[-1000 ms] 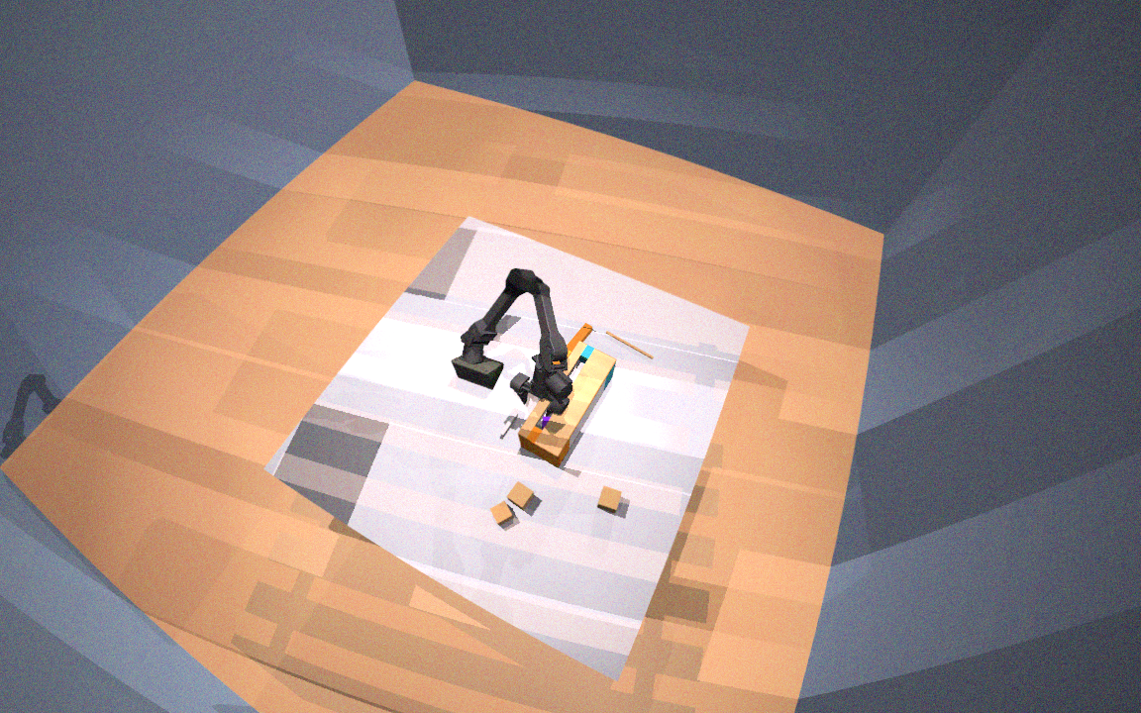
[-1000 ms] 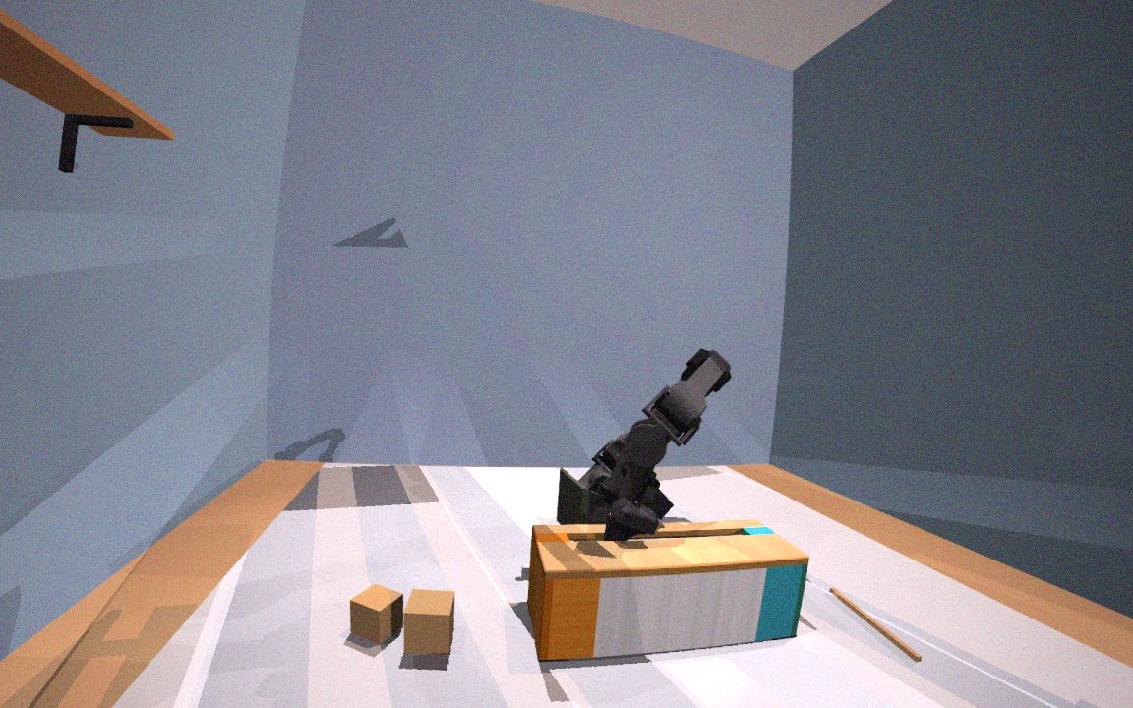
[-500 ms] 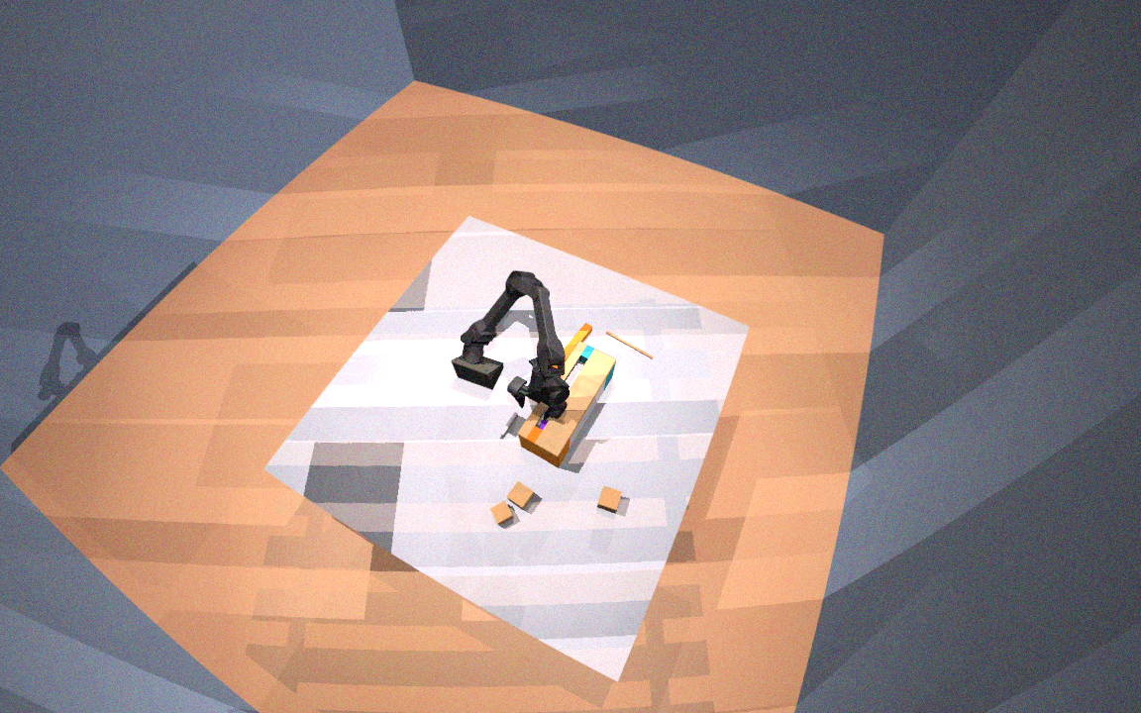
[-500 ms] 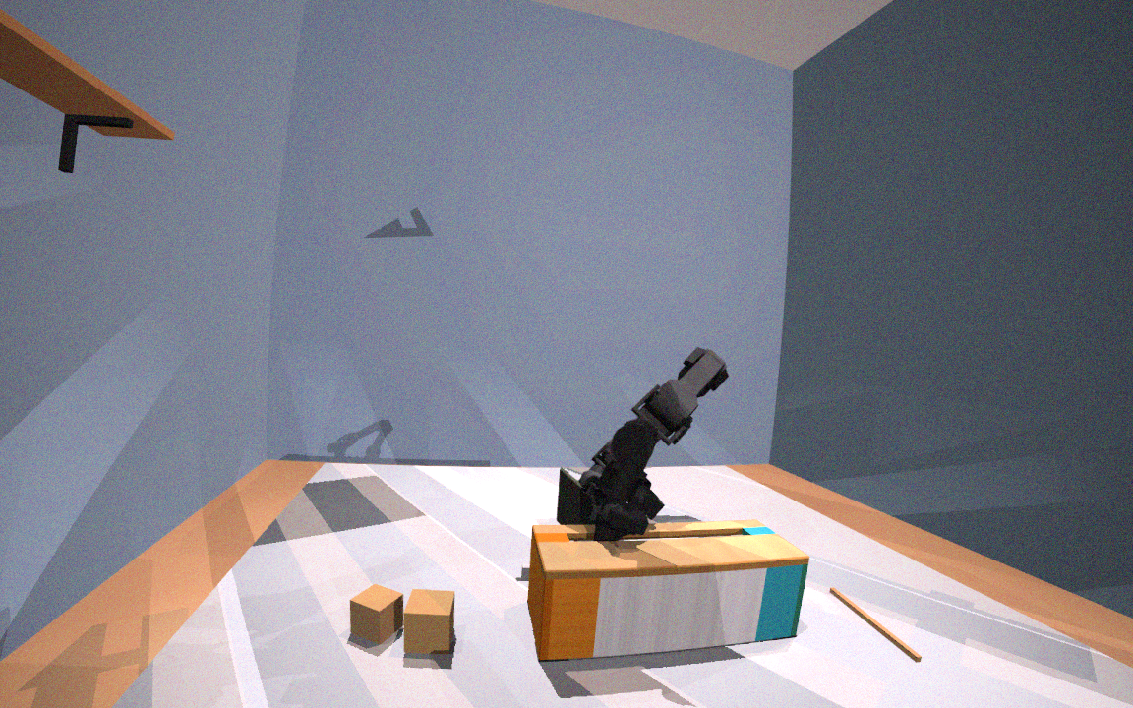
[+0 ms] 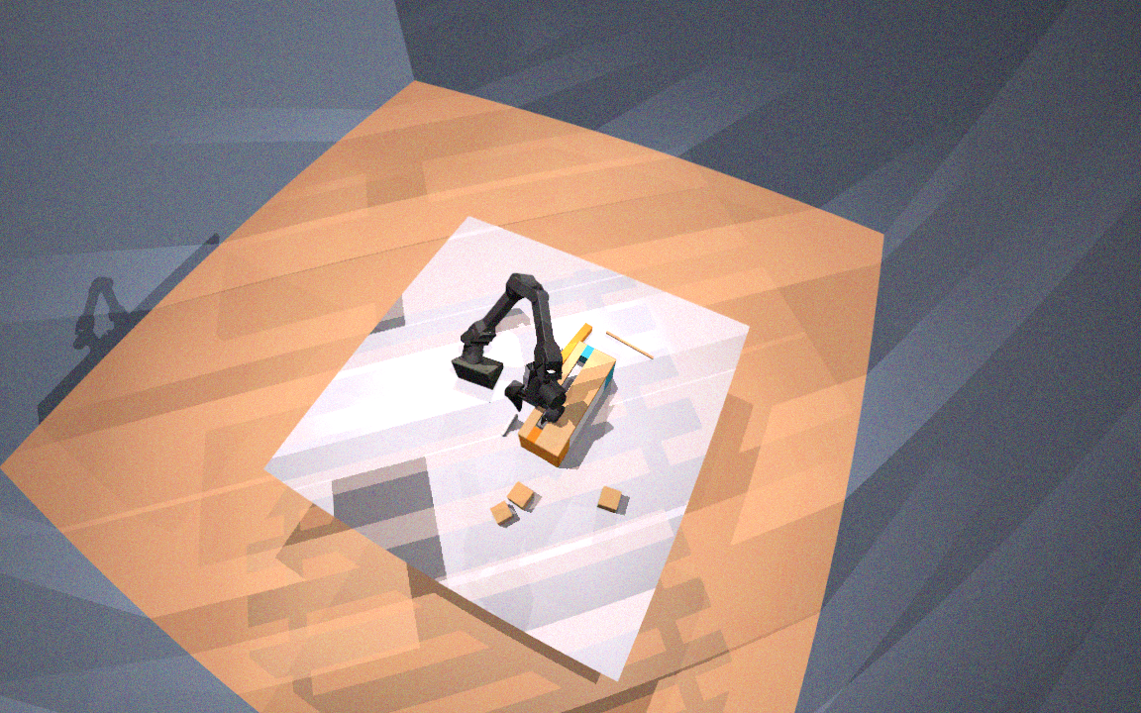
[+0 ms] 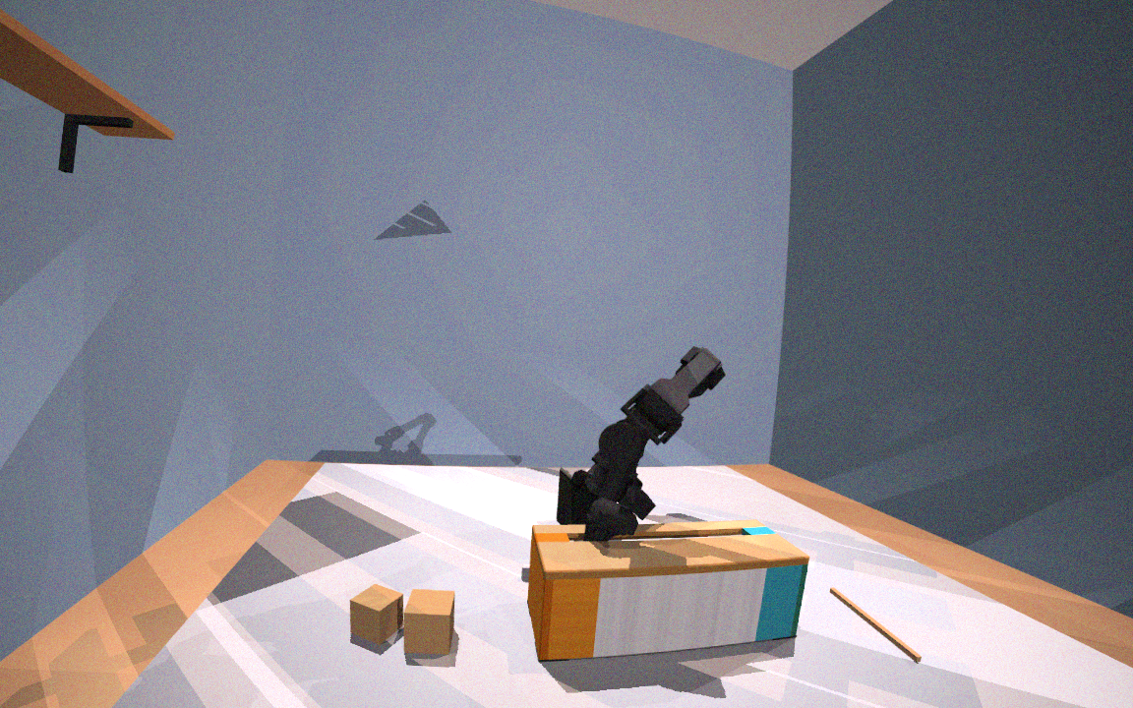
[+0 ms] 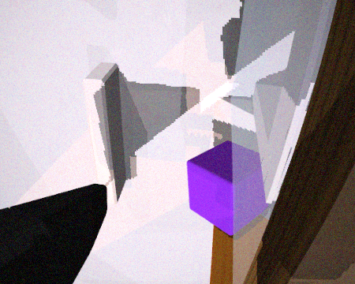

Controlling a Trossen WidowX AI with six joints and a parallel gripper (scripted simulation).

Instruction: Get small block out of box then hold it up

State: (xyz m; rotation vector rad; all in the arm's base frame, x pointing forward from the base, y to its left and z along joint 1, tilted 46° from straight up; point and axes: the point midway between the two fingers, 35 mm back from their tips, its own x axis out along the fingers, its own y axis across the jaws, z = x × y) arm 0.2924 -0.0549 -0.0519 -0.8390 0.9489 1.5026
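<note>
Right now my gripper tip is 40 mm to the left of the purple block and 40 mm above it. From my gripper tip the other things lie so: orange bar: 330 mm to the left, 70 mm below, 20 mm behind; then box: 110 mm to the left, 40 mm ahead, 30 mm below.
</note>
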